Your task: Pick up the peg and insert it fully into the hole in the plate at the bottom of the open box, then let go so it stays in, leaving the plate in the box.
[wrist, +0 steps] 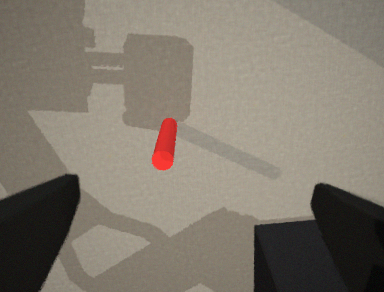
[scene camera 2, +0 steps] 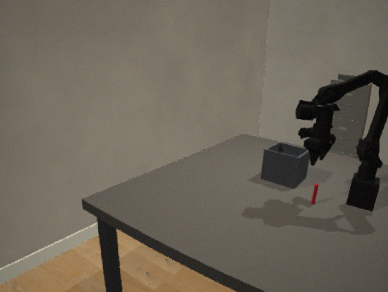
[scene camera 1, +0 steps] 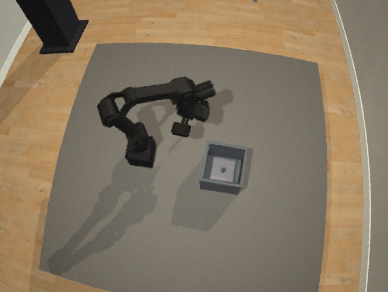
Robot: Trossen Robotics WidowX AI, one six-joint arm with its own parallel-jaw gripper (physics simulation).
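Where they show: gripper, between the fingertips: [wrist: 198, 190] [scene camera 2: 316, 162] [scene camera 1: 187, 121]; arm's base, origin of its link: [scene camera 2: 366, 179] [scene camera 1: 139, 146].
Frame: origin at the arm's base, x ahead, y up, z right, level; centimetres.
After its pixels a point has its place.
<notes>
The red peg [scene camera 2: 314, 194] @[z -13.2, x 16.7, y -6.2 cm] [wrist: 165, 145] @[z -12.4, x 17.4, y -3.3 cm] stands upright on the table; it does not show in scene camera 1, where the arm covers that area. My gripper [scene camera 2: 317, 159] @[z -10.5, x 18.6, y 5.2 cm] [wrist: 198, 190] @[z -10.5, x 18.6, y 5.2 cm] is open and empty, pointing down above the table. In the wrist view the peg shows ahead of the line between the fingertips, left of the middle of the gap, with its top below the fingers. The open grey box [scene camera 1: 204, 172] @[z 7.4, x 27.4, y -0.1 cm] [scene camera 2: 279, 167] @[z -3.7, x 34.9, y -2.8 cm] stands on the table. The pale plate [scene camera 1: 216, 175] @[z 6.8, x 32.1, y -4.6 cm] lies at its bottom, with a dark hole [scene camera 1: 223, 169] near its middle.
The arm's base [scene camera 1: 140, 153] @[z 3.1, x 1.3, y 0.2 cm] [scene camera 2: 362, 191] @[z -4.8, x 0.2, y -3.4 cm] stands on the table [scene camera 1: 280, 225] @[z 24.7, x 62.5, y -10.4 cm] [scene camera 2: 200, 200] @[z -37.1, x 51.9, y -10.3 cm], on the other side of the peg from the box. The box's raised walls surround the plate. Shadows of the arm fall around the peg. A dark block [wrist: 282, 260] @[z -3.5, x 5.0, y -4.9 cm] shows at the lower right of the wrist view.
</notes>
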